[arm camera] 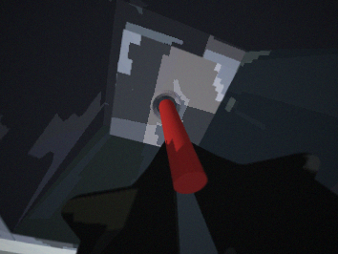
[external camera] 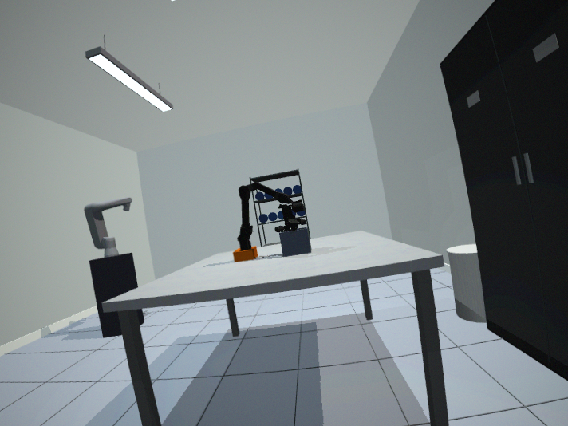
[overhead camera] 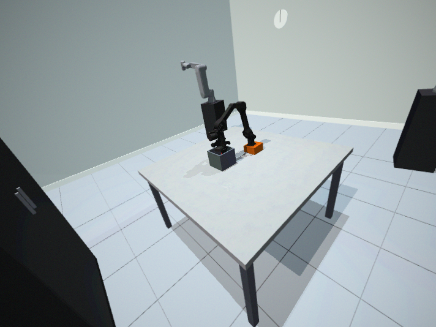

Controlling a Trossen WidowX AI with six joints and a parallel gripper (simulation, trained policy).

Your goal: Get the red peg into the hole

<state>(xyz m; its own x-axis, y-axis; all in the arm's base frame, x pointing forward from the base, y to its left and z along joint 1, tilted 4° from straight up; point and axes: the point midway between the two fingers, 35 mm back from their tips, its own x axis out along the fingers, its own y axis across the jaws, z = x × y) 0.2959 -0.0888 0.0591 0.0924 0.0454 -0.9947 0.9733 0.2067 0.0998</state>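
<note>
The red peg is 2 cm to the right of my gripper tip and 1 cm above it.
</note>
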